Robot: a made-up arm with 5 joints.
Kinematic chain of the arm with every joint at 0, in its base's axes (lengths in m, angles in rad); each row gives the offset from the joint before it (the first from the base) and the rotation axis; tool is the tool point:
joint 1: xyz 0 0 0.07 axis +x
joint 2: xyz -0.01 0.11 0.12 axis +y
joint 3: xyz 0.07 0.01 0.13 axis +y
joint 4: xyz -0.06 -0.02 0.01 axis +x
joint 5: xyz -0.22 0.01 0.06 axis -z
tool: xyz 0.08 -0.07 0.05
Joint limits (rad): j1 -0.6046..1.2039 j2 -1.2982..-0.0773 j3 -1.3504..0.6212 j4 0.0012..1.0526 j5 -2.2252..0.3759
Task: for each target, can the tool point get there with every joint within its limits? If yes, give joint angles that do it. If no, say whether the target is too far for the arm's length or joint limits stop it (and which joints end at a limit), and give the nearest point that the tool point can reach.
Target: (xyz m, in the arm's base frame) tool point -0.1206 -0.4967 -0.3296
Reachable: no: joint limits stop it (at a limit: joint 1, joint 2, joint 5) | nearest point -0.1664 -0.3292 0.1551 | short by 0.515 m
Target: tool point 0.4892 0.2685 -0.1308
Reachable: no: joint limits stop it (at a limit: joint 2, joint 3, joint 4, joint 5) | nearest point 0.0674 0.1732 -0.0596 | short by 0.438 m
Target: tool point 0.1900 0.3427 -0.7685
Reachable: no: too far | nearest point 0.0008 0.1481 -0.0956 | short by 0.726 m
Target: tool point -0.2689 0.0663 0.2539
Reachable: yes | joints 0.5407 -0.8694 -0.3065 0.2597 -1.4693
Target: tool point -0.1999 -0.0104 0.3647
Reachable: yes | joints 0.3185 -0.3251 -0.2047 0.4512 -0.9437
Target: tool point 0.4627 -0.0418 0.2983
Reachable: no: joint limits stop it (at a limit: joint 2, joint 3, joint 4, joint 5) | nearest point 0.0916 -0.0228 0.1944 | short by 0.386 m
